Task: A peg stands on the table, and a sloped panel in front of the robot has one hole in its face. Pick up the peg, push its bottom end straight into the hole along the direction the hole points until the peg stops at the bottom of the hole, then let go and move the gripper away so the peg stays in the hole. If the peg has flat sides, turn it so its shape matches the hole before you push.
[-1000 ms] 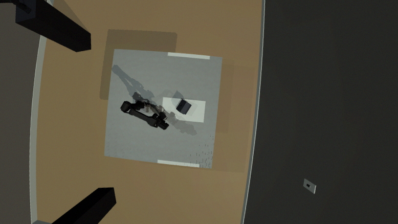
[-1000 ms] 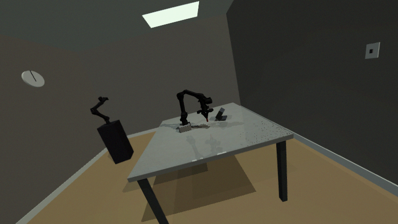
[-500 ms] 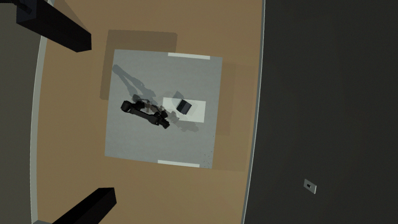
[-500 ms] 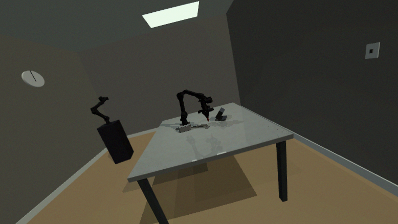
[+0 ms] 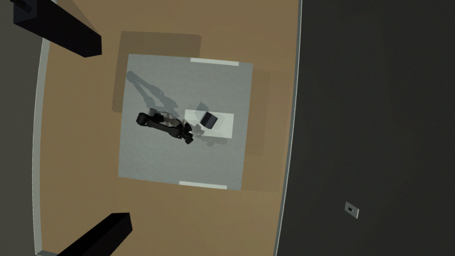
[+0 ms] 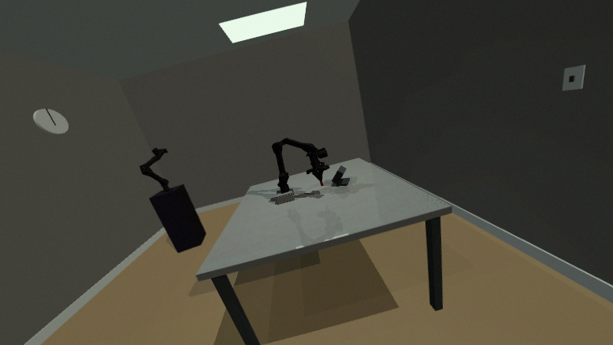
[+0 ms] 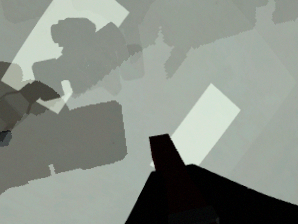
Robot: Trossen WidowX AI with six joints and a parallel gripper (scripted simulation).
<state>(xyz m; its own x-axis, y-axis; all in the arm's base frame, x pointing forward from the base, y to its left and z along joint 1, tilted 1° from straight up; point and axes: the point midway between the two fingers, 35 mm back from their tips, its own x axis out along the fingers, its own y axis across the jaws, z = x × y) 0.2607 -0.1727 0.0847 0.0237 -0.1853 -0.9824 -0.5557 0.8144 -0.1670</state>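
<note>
Now: the sloped panel 20 cm ahead of my gripper tip, 12 cm to the left of it and 5 cm below it. Also, from my gripper tip: peg: 2 cm above.
</note>
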